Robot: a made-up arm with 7 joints. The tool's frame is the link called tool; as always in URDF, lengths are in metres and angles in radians. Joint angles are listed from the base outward.
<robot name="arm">
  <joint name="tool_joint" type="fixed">
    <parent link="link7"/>
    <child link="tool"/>
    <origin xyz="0 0 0" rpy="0 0 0"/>
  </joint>
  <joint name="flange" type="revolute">
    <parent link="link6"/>
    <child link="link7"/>
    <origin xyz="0 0 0" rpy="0 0 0"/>
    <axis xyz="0 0 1"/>
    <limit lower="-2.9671" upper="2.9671"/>
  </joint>
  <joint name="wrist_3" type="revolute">
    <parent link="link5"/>
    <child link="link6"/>
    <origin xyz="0 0 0" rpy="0 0 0"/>
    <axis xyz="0 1 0"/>
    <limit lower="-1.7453" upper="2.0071"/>
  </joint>
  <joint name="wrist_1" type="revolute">
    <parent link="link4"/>
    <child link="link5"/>
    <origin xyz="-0.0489 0 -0.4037" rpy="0 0 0"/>
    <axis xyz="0 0 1"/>
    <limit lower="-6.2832" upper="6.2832"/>
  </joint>
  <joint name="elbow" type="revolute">
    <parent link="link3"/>
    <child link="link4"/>
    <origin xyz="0.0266 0 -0.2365" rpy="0 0 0"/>
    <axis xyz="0 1 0"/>
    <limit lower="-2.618" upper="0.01"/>
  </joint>
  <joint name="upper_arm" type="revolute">
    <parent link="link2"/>
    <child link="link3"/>
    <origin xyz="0 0 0" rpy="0 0 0"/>
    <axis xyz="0 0 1"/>
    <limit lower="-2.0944" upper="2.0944"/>
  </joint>
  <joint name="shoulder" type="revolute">
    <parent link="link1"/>
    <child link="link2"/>
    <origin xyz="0 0 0" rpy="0 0 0"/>
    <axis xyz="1 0 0"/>
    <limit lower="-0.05" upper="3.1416"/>
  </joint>
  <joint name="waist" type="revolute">
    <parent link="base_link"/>
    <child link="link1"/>
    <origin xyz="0 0 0" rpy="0 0 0"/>
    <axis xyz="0 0.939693 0.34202"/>
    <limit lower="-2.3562" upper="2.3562"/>
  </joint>
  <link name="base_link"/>
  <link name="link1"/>
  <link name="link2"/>
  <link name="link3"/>
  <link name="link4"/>
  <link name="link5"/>
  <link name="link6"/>
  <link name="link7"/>
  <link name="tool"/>
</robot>
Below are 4 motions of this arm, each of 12 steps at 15 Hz.
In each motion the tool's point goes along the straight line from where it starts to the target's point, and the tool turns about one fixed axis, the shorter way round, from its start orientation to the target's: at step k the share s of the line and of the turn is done. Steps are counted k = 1, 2, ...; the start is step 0. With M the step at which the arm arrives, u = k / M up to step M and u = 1 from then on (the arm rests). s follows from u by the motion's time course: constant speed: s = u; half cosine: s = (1 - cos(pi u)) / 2; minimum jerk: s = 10 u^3 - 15 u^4 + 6 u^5.
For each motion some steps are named. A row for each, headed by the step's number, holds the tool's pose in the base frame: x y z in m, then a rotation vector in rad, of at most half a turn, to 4 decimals.
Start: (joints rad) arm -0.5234 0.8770 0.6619 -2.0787 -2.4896 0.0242 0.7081
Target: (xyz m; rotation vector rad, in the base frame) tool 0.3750 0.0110 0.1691 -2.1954 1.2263 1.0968
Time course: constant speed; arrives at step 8
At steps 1, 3, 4, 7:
1: 0.2646 0.1503 0.2663 -2.8811 0.8157 0.4928
3: 0.2961 0.1105 0.2385 -2.7053 0.9526 0.6853
4: 0.3119 0.0906 0.2246 -2.6107 1.0151 0.7756
7: 0.3592 0.0309 0.1830 -2.3042 1.1793 1.0226

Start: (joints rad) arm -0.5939 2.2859 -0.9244 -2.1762 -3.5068 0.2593 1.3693
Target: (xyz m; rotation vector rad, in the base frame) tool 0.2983 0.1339 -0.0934 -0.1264 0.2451 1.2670
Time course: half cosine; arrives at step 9
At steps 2, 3, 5, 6, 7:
2: 0.3392 0.1722 -0.0428 -0.8839 -0.2008 1.6656
3: 0.3330 0.1664 -0.0504 -0.7664 -0.1285 1.6157
5: 0.3174 0.1518 -0.0697 -0.4743 0.0463 1.4725
6: 0.3099 0.1447 -0.0791 -0.3355 0.1269 1.3951
7: 0.3037 0.1390 -0.0867 -0.2237 0.1905 1.3283

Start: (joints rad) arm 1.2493 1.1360 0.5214 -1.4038 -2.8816 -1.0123 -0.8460
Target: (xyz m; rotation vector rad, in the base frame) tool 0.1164 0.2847 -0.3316 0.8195 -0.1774 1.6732
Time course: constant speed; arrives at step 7
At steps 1, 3, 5, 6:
1: 0.0320 0.4692 -0.2332 1.1201 -0.8056 1.9750
3: 0.0601 0.4077 -0.2660 1.0228 -0.5864 1.8861
5: 0.0883 0.3462 -0.2988 0.9225 -0.3772 1.7851
6: 0.1023 0.3155 -0.3152 0.8713 -0.2761 1.7305

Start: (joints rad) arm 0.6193 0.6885 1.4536 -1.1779 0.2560 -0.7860 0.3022
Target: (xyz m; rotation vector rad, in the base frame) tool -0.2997 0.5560 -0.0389 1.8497 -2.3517 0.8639
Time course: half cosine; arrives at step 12
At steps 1, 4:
1: -0.1323 0.5599 -0.0705 1.6471 -1.9031 0.2604
4: -0.1720 0.5590 -0.0630 1.7041 -2.0147 0.3910

